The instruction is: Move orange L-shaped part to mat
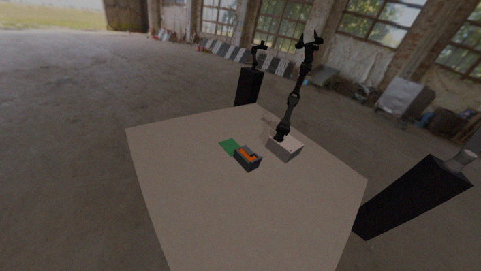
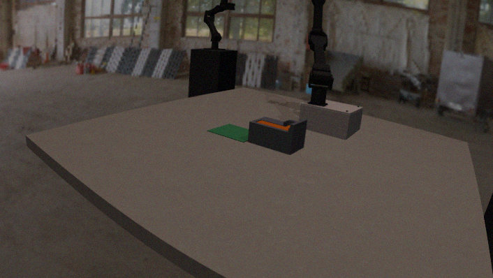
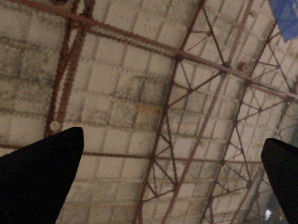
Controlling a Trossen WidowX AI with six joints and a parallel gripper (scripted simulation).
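Right now the orange L-shaped part is 740 mm below my gripper tip, 600 mm ahead of it and 160 mm to the left of it. From my gripper tip the other things lie so: green mat 800 mm below, 580 mm ahead.
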